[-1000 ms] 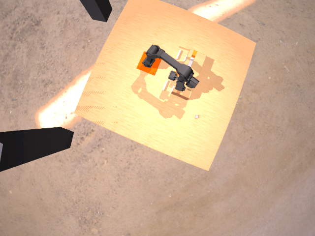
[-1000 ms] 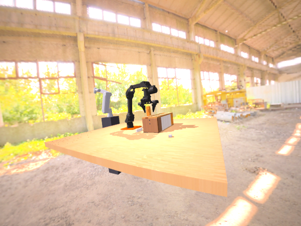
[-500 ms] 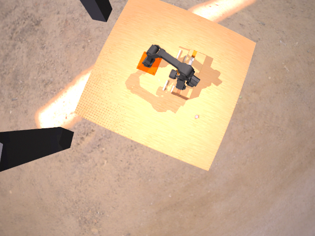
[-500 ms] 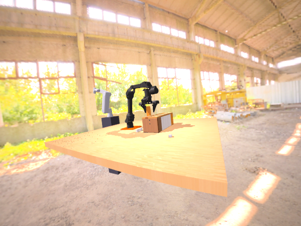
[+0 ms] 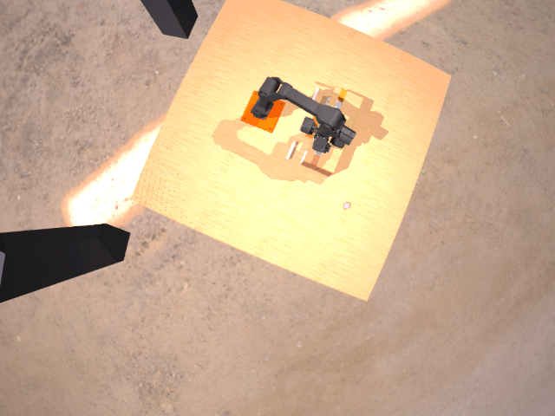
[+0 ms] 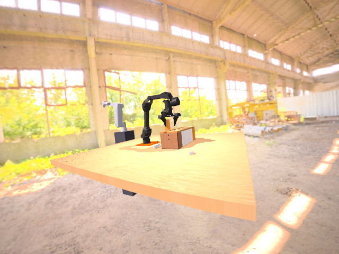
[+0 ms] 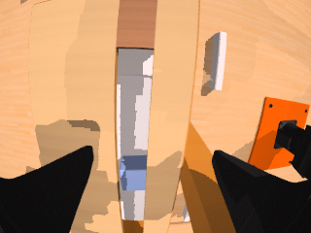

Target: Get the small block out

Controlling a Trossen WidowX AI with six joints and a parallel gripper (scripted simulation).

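Now: the wooden box 10 mm ahead of my gripper tip, 80 mm to the left of it and 100 mm below it. Round my gripper tip: orange bar: 40 mm behind, 50 mm to the left, 50 mm below; then blue-grey block: 20 mm ahead, 70 mm to the left, 70 mm below.
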